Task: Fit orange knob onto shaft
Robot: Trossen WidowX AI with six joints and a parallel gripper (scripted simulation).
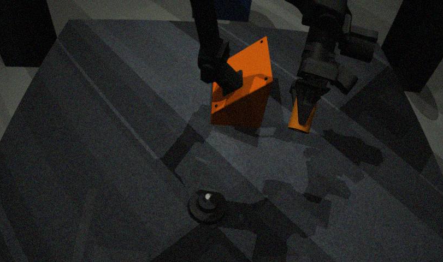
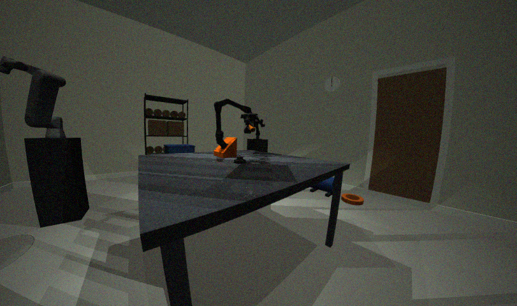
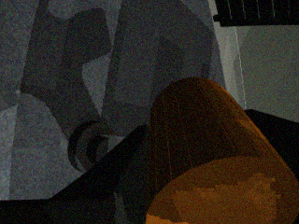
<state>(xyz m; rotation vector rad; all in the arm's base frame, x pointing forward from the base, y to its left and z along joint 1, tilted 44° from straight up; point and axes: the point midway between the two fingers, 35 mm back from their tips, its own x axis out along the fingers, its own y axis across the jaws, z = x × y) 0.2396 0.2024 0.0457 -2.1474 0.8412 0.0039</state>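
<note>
The orange knob lies 3 cm behind my gripper tip, 1 cm to the left of it and 2 cm above it. From my gripper tip the other things lie so: dark round pedestal 6 cm ahead, 15 cm to the right, 22 cm below.
</note>
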